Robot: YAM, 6 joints.
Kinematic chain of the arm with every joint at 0, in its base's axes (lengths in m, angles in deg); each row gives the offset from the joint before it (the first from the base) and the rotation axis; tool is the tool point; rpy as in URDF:
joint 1: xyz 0 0 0.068 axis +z
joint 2: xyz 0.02 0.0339 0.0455 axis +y
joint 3: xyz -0.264 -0.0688 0 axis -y
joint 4: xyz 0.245 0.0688 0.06 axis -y
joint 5: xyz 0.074 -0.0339 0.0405 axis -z
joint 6: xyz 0.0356 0 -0.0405 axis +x
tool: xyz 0 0 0 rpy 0 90 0
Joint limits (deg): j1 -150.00..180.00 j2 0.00..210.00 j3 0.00..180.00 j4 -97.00..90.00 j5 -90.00..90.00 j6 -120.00..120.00
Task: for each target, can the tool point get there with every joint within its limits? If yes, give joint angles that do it. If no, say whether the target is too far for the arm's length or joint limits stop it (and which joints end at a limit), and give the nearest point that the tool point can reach.
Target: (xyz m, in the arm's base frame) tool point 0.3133 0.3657 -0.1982
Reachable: yes | joints 45.40 188.80 123.68 4.58 -71.43 77.11
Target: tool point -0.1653 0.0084 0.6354
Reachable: yes | joints 6.32 60.37 165.08 -58.34 -48.28 33.68
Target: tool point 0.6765 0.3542 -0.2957
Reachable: no: too far | nearest point 0.5035 0.2636 -0.1882 | short by 0.223 m
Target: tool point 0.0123 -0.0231 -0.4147
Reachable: no: joint limits stop it (at a limit: joint 2) | nearest point 0.0336 -0.0631 -0.3340 | short by 0.093 m
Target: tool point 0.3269 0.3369 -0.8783
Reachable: no: too far | nearest point 0.2358 0.2430 -0.3690 | short by 0.526 m
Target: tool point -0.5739 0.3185 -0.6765
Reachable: no: too far | nearest point -0.3840 0.2131 -0.3261 | short by 0.412 m
